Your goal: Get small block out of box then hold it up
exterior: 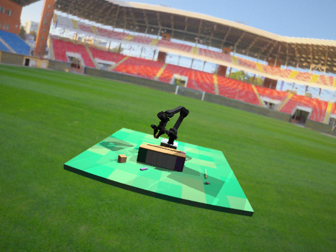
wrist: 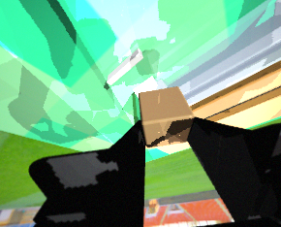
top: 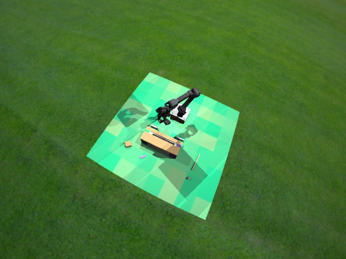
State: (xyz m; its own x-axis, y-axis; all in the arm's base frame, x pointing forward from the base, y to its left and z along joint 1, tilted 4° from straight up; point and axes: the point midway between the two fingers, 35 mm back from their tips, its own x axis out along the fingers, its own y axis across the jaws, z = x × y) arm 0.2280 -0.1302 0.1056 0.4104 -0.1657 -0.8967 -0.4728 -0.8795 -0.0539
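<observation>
Right now the small block is 1 cm to the left of my gripper tip, 1 cm behind it and 1 cm above it. Also, from my gripper tip: thin tan stick (50 cm to the left, 17 cm below, 13 cm ahead); small grey piece (51 cm to the left, 31 cm ahead, 17 cm below); purple piece (34 cm ahead, 17 cm below, 1 cm to the left).
</observation>
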